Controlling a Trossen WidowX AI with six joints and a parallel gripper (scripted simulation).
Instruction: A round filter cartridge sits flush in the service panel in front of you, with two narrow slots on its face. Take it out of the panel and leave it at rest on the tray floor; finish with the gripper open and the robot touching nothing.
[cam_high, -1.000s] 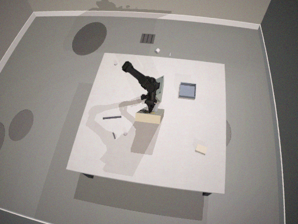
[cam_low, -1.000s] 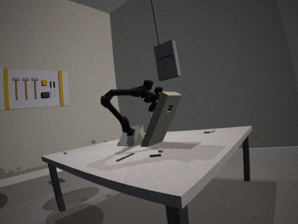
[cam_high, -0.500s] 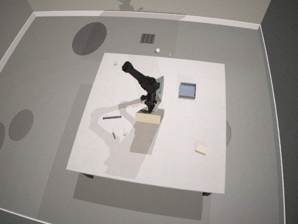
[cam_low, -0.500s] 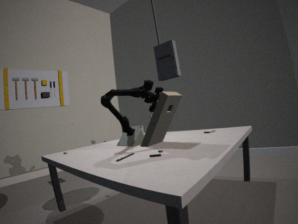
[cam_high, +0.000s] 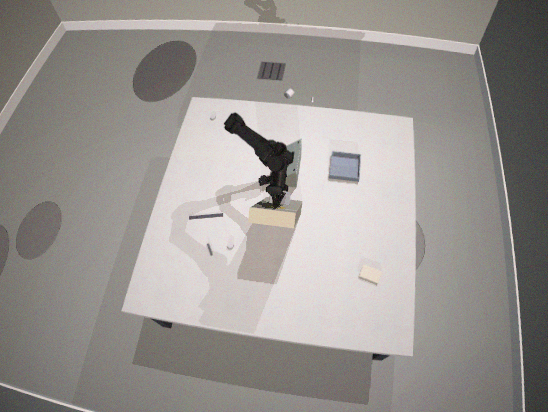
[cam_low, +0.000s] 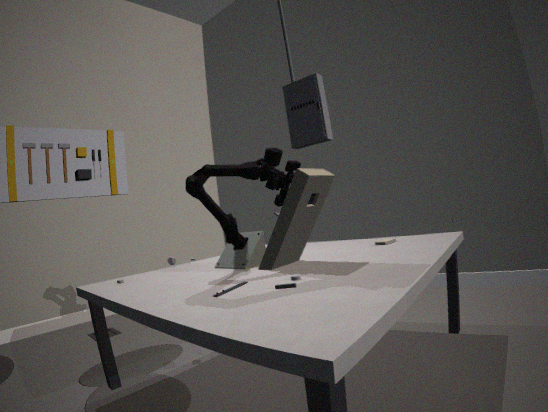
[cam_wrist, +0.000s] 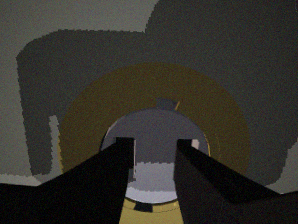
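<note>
Right now the round filter cartridge is 1 cm ahead of my gripper tip and 1 cm below it. From my gripper tip the other things lie so: blue-grey tray: 42 cm behind, 29 cm to the left, 27 cm below; then short dark piece: 11 cm ahead, 31 cm to the right, 27 cm below; then tan block: 14 cm ahead, 44 cm to the left, 27 cm below.
</note>
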